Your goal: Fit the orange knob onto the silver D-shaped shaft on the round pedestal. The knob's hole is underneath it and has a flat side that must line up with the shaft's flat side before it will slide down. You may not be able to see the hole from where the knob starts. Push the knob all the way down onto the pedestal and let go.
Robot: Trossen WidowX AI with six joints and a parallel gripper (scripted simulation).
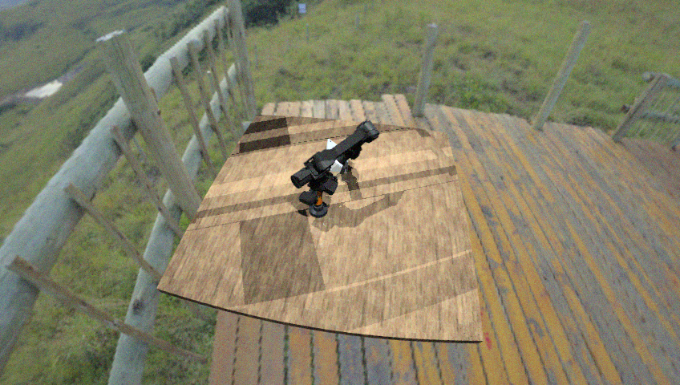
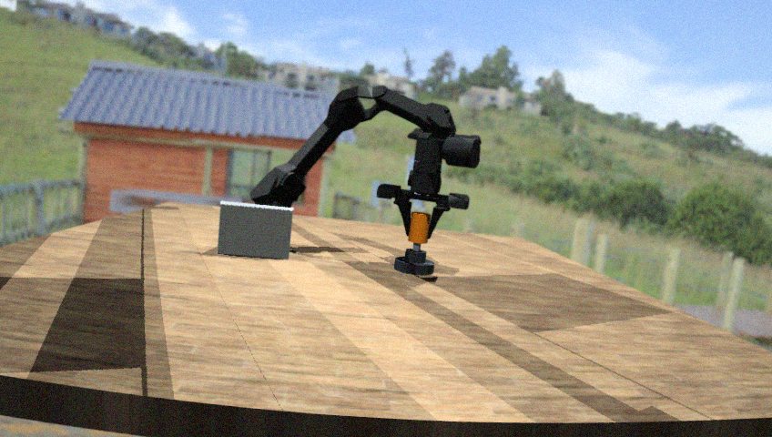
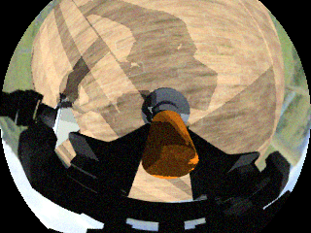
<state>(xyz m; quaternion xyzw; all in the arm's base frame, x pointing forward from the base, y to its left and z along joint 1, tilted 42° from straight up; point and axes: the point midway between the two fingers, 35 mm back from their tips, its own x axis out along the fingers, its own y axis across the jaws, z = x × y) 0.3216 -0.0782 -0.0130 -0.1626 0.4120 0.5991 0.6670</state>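
Now: gripper tip 3 cm below the orange knob. Round my gripper tip: round pedestal: 4 cm below.
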